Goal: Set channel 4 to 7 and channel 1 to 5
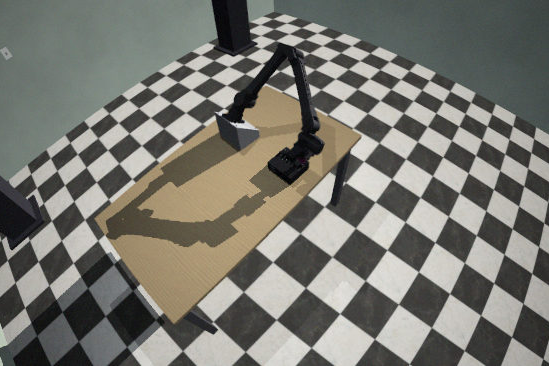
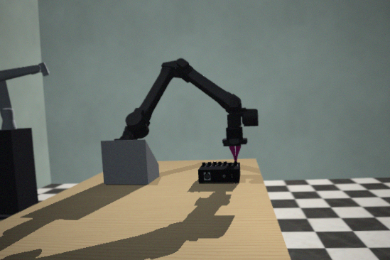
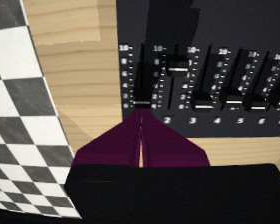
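My hand is 4 cm past the channel 3 fader cap and 1 cm to the left of it. The rest, counted from my hand: channel 1 fader cap: 1 cm to the right; then channel 4 fader cap: 7 cm behind, 2 cm to the right; then channel 2 fader cap: 2 cm behind, 4 cm to the right.
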